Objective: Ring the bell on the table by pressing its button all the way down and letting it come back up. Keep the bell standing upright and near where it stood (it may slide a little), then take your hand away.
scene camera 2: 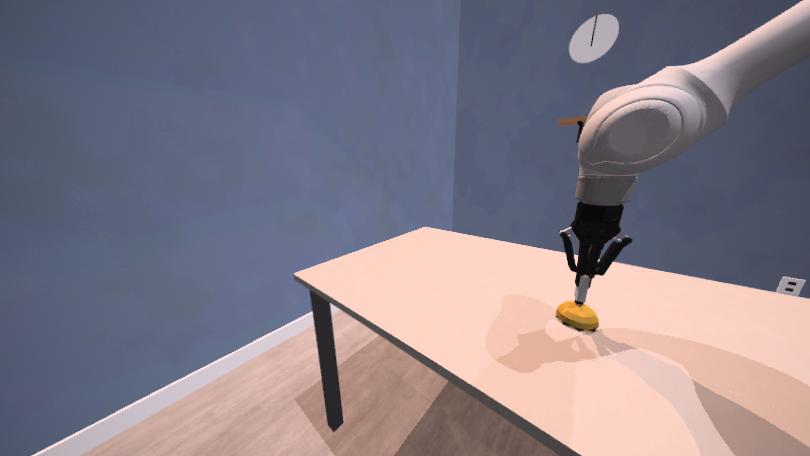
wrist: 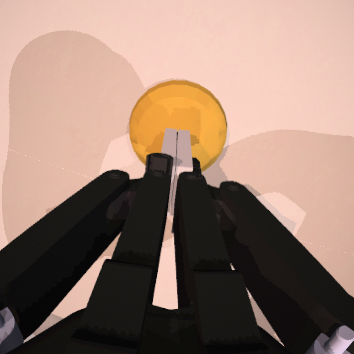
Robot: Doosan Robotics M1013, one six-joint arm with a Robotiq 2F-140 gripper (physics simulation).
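Places are measured from the arm's base along level axes (x ahead, y left, z up), in metres.
Where they show: gripper, between the fingertips: (scene camera 2: 579,299) (wrist: 174,147).
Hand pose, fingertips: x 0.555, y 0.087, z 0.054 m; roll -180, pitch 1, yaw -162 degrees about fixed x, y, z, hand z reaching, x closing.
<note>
After its pixels a point has its place.
The yellow bell (scene camera 2: 577,317) @(x 0.551, y 0.121, z 0.024 m) (wrist: 175,102) @(x 0.566, y 0.062, z 0.031 m) stands upright on the table (scene camera 2: 408,283) @(x 0.995, y 0.204, z -0.006 m). My gripper (scene camera 2: 580,300) @(x 0.555, y 0.087, z 0.055 m) (wrist: 174,147) @(x 0.555, y 0.087, z 0.055 m) is shut with nothing between its fingers and points down at the bell. Its pale fingertips are right over the middle of the dome, on top of the button. In the scene view a thin dark part of the button shows between the tips and the dome, low against the dome. In the wrist view the fingertips hide the button.
The arm (scene camera 2: 640,130) @(x 0.526, y 0.327, z 0.409 m) reaches in from the upper right and casts shadows on the table around the bell. A wall clock (scene camera 2: 603,39), an orange shelf (scene camera 2: 569,120) and a wall socket (scene camera 2: 790,286) are at the walls behind. The table's near edge runs down to the right.
</note>
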